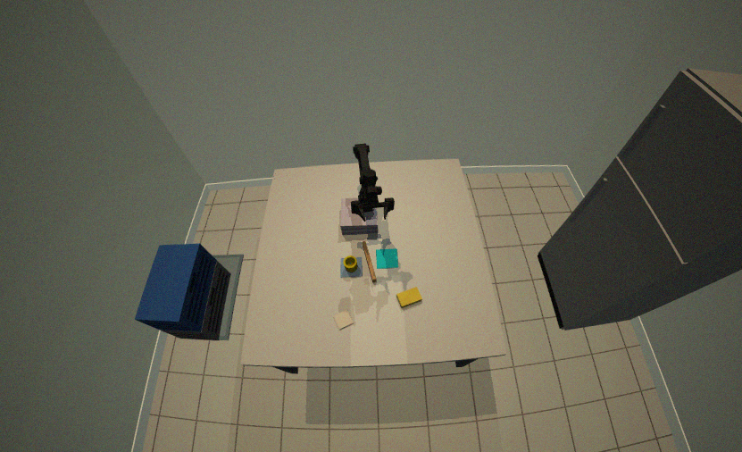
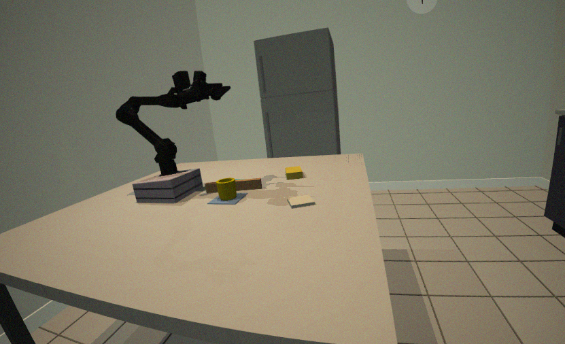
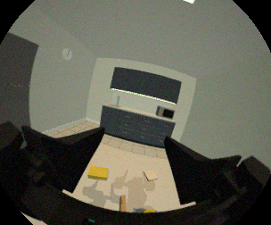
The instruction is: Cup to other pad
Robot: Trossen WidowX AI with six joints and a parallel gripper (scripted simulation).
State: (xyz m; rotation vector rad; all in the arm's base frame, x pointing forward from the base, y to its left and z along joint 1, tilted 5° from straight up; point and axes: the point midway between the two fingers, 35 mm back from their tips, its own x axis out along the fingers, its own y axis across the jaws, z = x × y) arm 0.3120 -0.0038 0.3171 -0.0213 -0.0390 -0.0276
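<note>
The teal pad is 3 cm behind my gripper tip, 5 cm to the left of it and 43 cm below it. Round my gripper tip: wooden stick: 2 cm behind, 5 cm to the right, 41 cm below; cream block: 27 cm ahead, 22 cm to the right, 42 cm below.
</note>
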